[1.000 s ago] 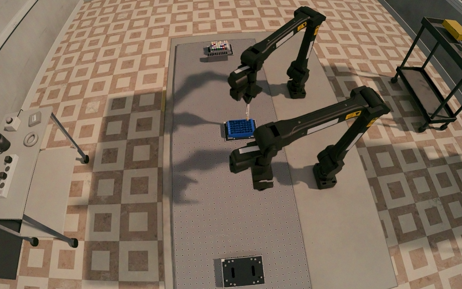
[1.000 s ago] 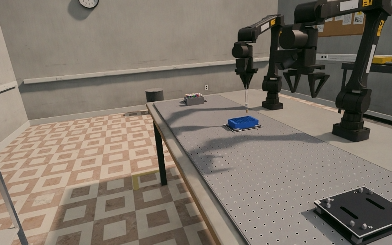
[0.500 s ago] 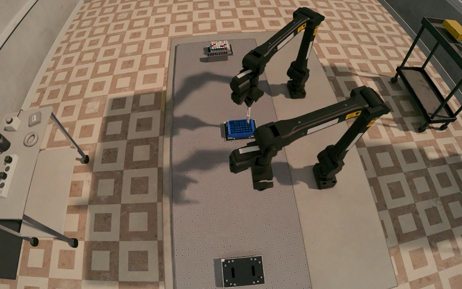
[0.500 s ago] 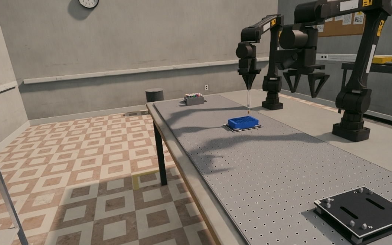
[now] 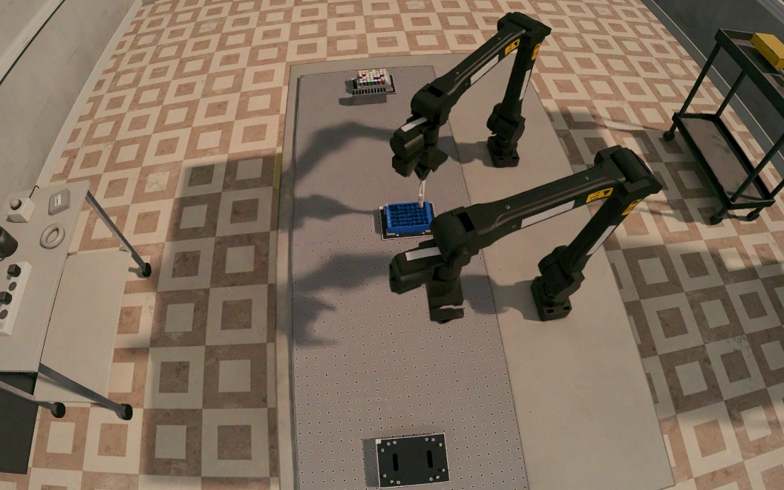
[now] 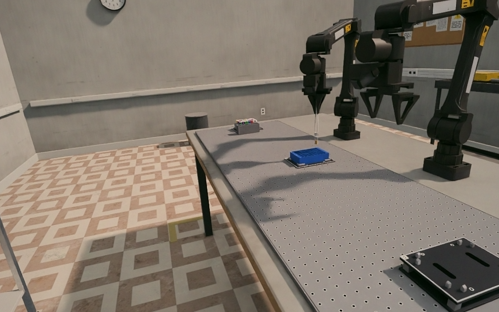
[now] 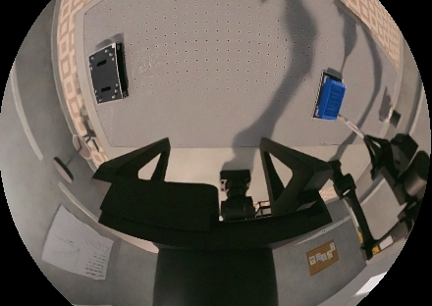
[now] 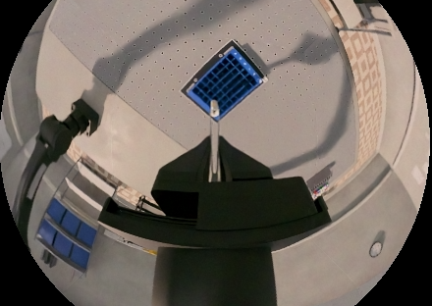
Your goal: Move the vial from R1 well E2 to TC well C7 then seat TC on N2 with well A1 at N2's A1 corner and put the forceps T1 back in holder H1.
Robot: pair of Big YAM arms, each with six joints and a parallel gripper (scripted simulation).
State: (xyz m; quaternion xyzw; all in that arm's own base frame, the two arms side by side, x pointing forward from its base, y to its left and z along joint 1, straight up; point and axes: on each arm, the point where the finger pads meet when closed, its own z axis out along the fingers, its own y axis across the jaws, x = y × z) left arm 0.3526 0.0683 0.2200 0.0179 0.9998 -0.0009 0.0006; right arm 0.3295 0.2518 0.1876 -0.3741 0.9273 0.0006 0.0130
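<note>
My right hand is 3 cm above the forceps T1. Round my right hand: nest N2: 11 cm ahead, 69 cm to the left, 17 cm below.
</note>
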